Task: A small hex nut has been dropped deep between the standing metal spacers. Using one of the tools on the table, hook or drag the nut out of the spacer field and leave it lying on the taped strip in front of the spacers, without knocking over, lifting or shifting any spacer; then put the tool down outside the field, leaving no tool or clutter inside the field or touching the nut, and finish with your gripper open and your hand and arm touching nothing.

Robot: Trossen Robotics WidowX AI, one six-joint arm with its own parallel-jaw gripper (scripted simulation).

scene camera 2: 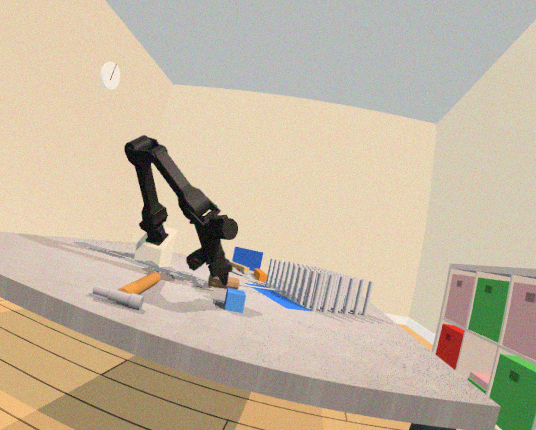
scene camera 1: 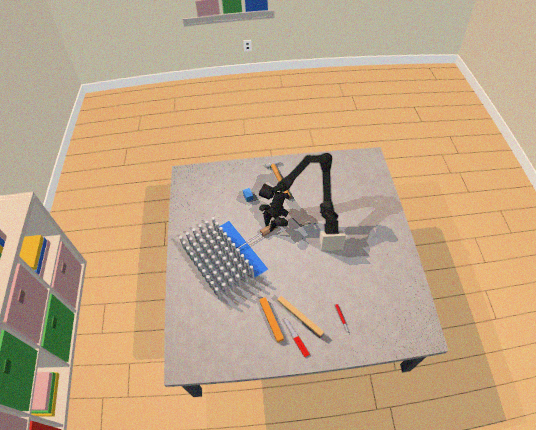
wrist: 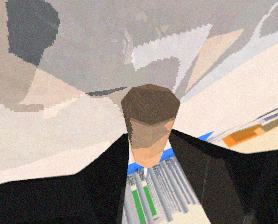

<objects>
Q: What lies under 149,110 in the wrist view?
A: A hook tool.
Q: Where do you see a hammer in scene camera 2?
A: At 128,295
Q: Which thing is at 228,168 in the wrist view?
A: The gripper.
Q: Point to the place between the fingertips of the gripper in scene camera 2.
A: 224,282
</objects>
